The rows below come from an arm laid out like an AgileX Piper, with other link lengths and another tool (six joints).
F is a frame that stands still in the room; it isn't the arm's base.
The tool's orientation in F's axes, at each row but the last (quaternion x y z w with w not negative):
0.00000, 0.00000, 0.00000, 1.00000
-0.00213, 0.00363, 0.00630, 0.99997
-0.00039, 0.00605, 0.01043, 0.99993
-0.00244, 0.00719, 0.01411, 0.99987
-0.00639, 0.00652, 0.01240, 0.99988
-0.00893, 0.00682, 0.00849, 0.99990
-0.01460, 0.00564, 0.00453, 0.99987
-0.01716, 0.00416, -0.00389, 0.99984
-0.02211, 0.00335, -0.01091, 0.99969
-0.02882, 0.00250, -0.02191, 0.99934
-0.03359, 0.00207, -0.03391, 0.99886
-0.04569, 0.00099, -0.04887, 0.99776
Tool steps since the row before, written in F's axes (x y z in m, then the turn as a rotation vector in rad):
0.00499, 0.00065, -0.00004, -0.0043, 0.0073, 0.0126
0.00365, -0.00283, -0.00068, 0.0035, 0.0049, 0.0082
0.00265, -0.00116, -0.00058, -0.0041, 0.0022, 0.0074
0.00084, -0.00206, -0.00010, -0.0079, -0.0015, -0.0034
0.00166, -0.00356, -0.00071, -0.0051, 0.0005, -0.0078
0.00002, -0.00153, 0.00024, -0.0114, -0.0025, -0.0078
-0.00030, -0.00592, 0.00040, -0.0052, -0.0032, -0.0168
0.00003, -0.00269, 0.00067, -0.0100, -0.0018, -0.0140
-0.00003, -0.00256, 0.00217, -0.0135, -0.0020, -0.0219
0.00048, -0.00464, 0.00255, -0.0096, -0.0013, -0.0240
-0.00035, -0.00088, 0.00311, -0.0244, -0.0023, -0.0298
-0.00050, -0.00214, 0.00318, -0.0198, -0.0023, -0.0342
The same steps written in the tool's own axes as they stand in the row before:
0.00499, 0.00065, -0.00004, -0.0043, 0.0073, 0.0126
0.00362, -0.00287, -0.00067, 0.0035, 0.0048, 0.0082
0.00263, -0.00121, -0.00055, -0.0041, 0.0023, 0.0074
0.00078, -0.00208, -0.00010, -0.0079, -0.0013, -0.0035
0.00158, -0.00359, -0.00073, -0.0050, 0.0007, -0.0079
-0.00001, -0.00153, 0.00021, -0.0113, -0.0022, -0.0080
-0.00036, -0.00593, 0.00022, -0.0050, -0.0027, -0.0169
0.00005, -0.00271, 0.00058, -0.0099, -0.0014, -0.0141
0.00001, -0.00265, 0.00205, -0.0133, -0.0013, -0.0221
0.00067, -0.00475, 0.00228, -0.0094, -0.0003, -0.0241
-0.00030, -0.00111, 0.00304, -0.0241, -0.0019, -0.0300
-0.00028, -0.00246, 0.00297, -0.0196, -0.0011, -0.0344

